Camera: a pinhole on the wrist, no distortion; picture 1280 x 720 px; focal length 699.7 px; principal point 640.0 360.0 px. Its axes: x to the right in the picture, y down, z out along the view. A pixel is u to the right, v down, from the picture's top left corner.
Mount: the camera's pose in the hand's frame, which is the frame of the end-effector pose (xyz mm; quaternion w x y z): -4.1 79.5 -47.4 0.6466 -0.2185 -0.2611 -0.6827
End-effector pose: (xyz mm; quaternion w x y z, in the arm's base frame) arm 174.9 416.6 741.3 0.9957 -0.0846 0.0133 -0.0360
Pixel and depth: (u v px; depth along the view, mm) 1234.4 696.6 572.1
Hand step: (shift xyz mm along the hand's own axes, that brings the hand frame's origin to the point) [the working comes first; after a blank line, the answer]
In the camera's frame: 486.0 275.2 572.1

214.5 63.9 721.5
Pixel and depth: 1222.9 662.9 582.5
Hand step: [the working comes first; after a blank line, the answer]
In the camera's frame: 485.3 252.2 582.5

191.2 71.8 727.3
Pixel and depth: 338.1 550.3 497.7
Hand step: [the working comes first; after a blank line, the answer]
In the camera's frame: -214.7 135.4 497.7

126.0 558.9 208.4
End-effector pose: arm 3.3 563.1 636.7 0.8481 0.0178 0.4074 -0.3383
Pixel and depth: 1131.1 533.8 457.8
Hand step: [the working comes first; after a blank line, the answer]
In the camera's frame: 321.3 113.7 457.8

69.3 121.9 517.0
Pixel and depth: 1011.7 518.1 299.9
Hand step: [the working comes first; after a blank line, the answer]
In the camera's frame: 159.3 67.8 299.9

40.8 146.8 289.3
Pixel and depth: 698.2 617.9 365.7
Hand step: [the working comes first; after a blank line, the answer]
In the camera's frame: 30.4 134.8 365.7

113.8 286.1 262.8
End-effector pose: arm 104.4 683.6 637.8 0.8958 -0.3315 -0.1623 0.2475
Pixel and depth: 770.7 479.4 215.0
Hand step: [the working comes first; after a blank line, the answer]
In the camera's frame: 40.2 36.7 215.0

21.3 185.0 146.0
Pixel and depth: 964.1 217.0 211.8
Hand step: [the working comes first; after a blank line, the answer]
In the camera's frame: 98.1 -43.3 211.8

-62.3 140.6 174.5
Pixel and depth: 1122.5 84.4 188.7
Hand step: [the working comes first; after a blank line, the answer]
In the camera's frame: 130.1 -74.3 188.7

-94.5 102.1 174.8
